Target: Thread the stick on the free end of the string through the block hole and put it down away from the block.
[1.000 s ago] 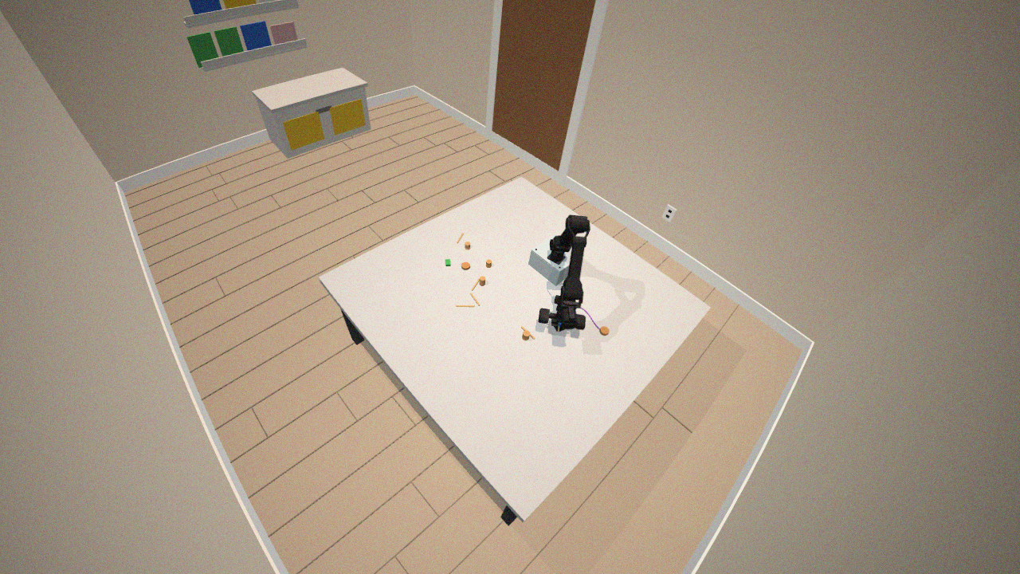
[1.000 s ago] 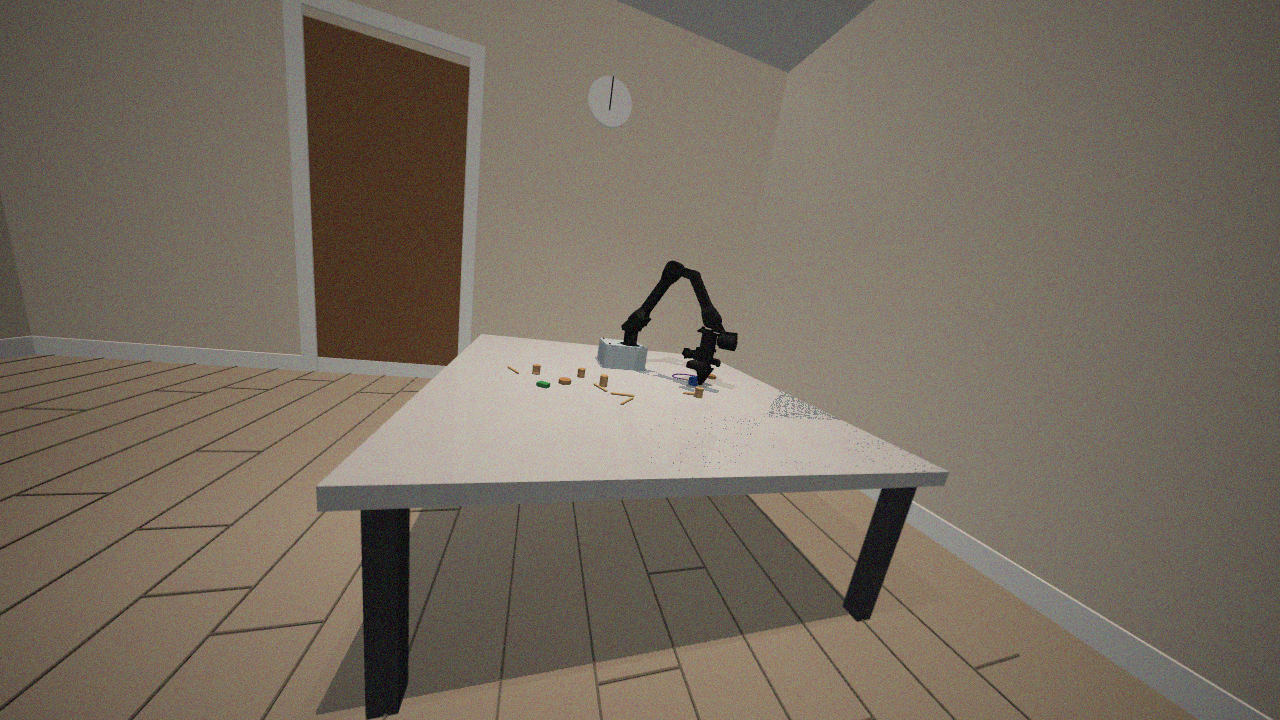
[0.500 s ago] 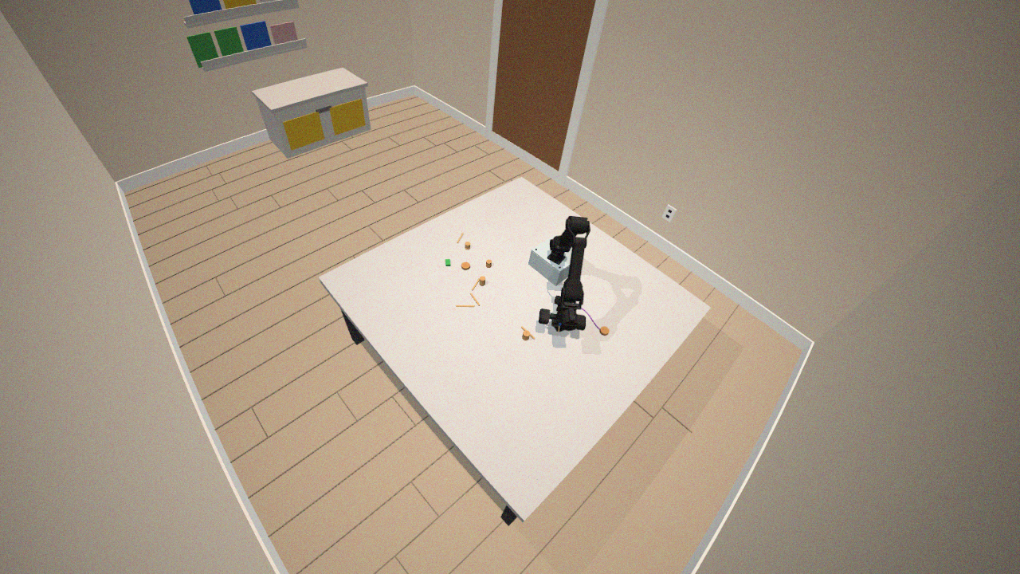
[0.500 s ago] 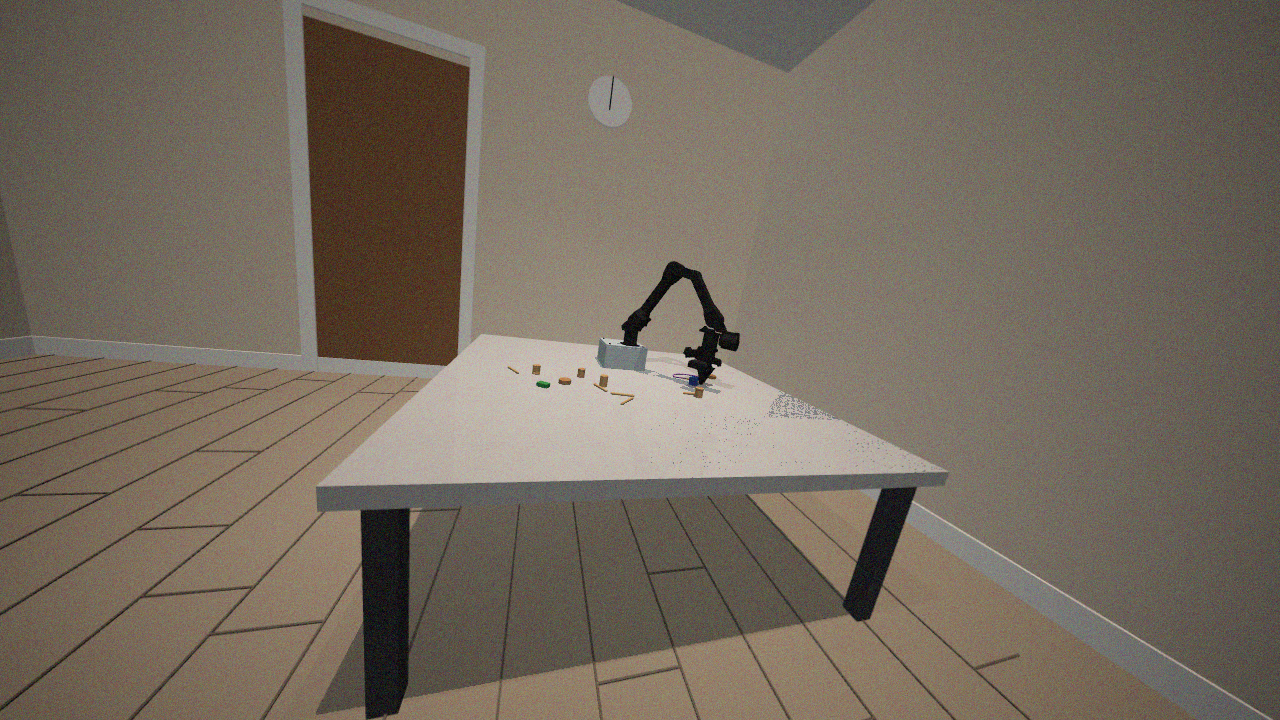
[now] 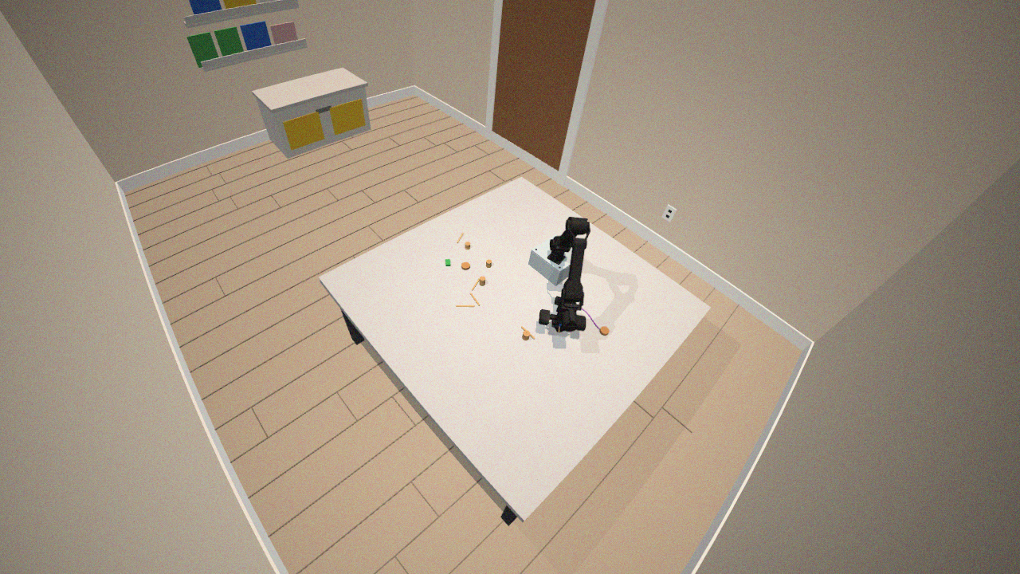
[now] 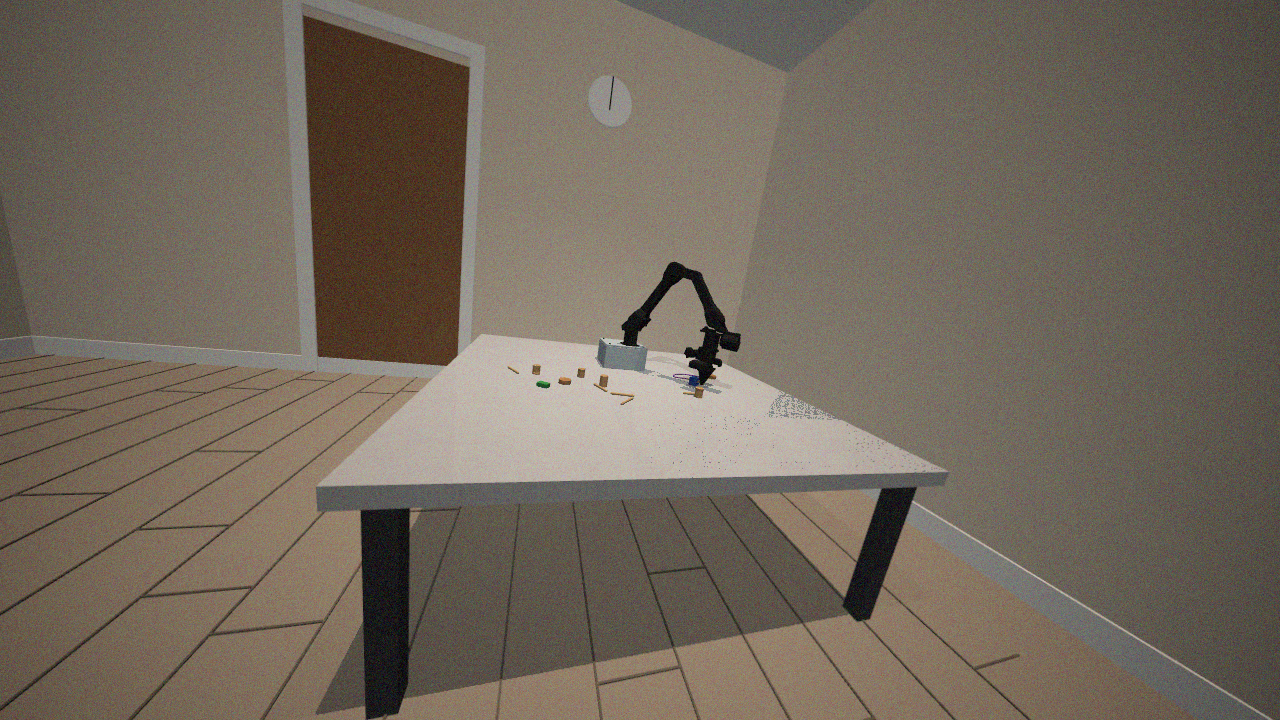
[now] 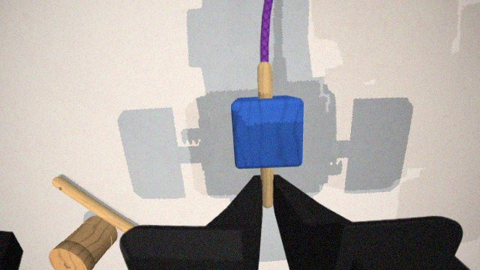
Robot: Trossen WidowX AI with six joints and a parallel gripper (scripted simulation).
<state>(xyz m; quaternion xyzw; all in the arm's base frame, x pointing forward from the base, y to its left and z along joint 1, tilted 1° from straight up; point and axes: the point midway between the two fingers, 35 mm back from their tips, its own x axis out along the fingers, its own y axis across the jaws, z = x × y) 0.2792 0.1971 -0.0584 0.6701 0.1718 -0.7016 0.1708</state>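
Right now my gripper tip is 6 cm past the purple string and 3 cm to the left of it. From my gripper tip the other things lie so: thin wooden stick: 4 cm behind, 2 cm to the right, 1 cm above; then blue wooden block: 3 cm behind, 2 cm to the right; then short round wooden block: 11 cm ahead, 9 cm to the right, 1 cm above.
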